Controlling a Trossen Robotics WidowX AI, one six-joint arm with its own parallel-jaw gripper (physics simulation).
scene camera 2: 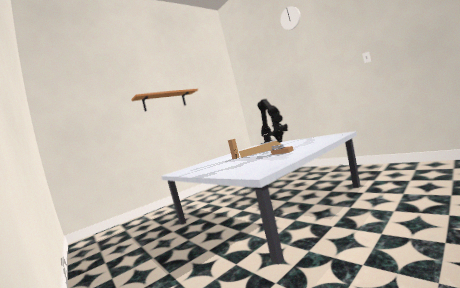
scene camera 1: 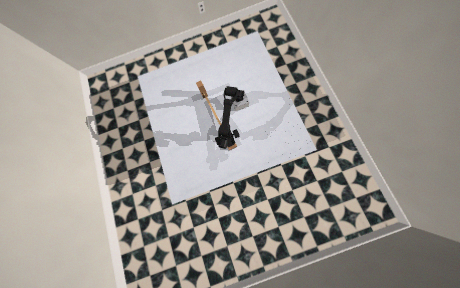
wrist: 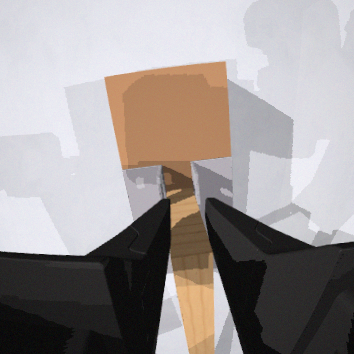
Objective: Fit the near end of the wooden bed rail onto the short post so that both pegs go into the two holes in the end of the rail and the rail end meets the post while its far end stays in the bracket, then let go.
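Seen in the pictures: gripper, fingertip midpoint: [scene camera 2: 280, 142] [wrist: 187, 206]; arm's base, origin of the base link: [scene camera 2: 268, 141] [scene camera 1: 238, 97].
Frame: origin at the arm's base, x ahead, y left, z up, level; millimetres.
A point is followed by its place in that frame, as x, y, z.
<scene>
The long wooden rail [scene camera 1: 215, 112] {238, 62, 0} [scene camera 2: 257, 149] {248, 88, -26} [wrist: 196, 295] {215, 280, 21} runs from the short post to the grey bracket [wrist: 215, 175] {233, 322, -42}. Its far end lies between the bracket's upright plates in the wrist view, beside the orange-brown block [scene camera 1: 232, 147] {200, 386, -45} [scene camera 2: 283, 150] {241, 354, -58} [wrist: 177, 117] {206, 360, -44}. The short post [scene camera 1: 201, 87] {274, -164, 81} [scene camera 2: 232, 148] {302, -175, 19} stands upright at the rail's other end. The pegs, the holes and any gap there are too small to tell, and the post does not show in the wrist view. My gripper [scene camera 1: 225, 141] {211, 320, 1} [scene camera 2: 276, 141] {211, 320, 1} [wrist: 187, 206] {211, 320, 1} is shut on the rail close to the bracket, its black fingers on either side.
The white table [scene camera 1: 185, 175] {665, 472, -79} [scene camera 2: 215, 175] {791, 211, -80} [wrist: 45, 40] {99, 422, -80} carries all these parts. My arm [scene camera 1: 227, 112] {157, 235, 338} [scene camera 2: 274, 112] {224, 338, 238} reaches over the table from its base beside the rail. A wooden wall shelf [scene camera 2: 165, 94] hangs on the wall well beyond the table.
</scene>
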